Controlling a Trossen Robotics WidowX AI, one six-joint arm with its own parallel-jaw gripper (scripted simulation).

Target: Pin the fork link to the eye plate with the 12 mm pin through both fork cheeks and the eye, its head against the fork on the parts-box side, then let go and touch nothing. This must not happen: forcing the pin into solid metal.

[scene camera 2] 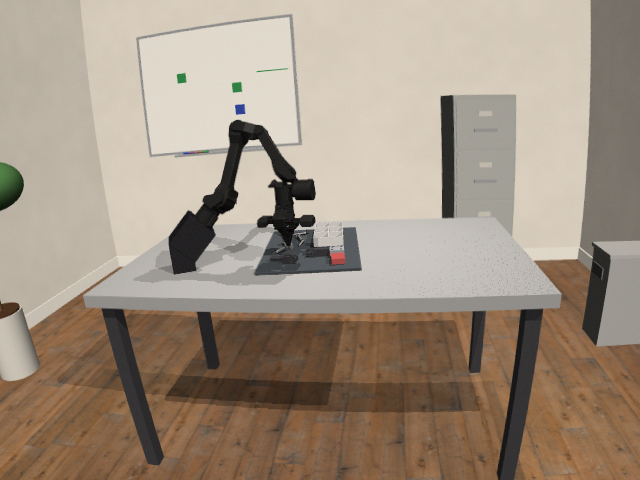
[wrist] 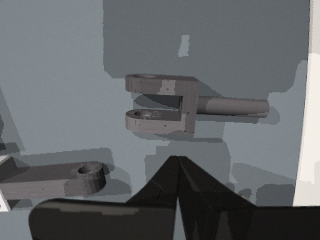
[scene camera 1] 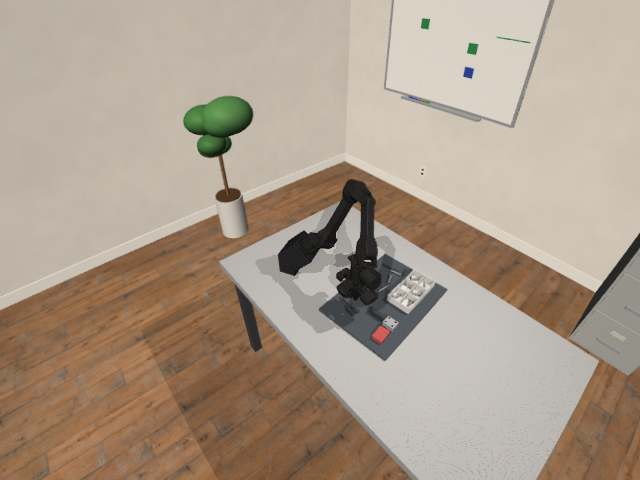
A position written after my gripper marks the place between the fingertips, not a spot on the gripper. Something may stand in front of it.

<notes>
I see my gripper [scene camera 2: 288,245], a white parts box [scene camera 2: 324,235] and a mat [scene camera 1: 362,325].
My gripper is seen too in the wrist view [wrist: 177,163] and in scene camera 1 [scene camera 1: 355,299]. The mat is seen too in scene camera 2 [scene camera 2: 304,264] and in the wrist view [wrist: 70,100]. The wrist view does not show the white parts box: it is out of frame.
</notes>
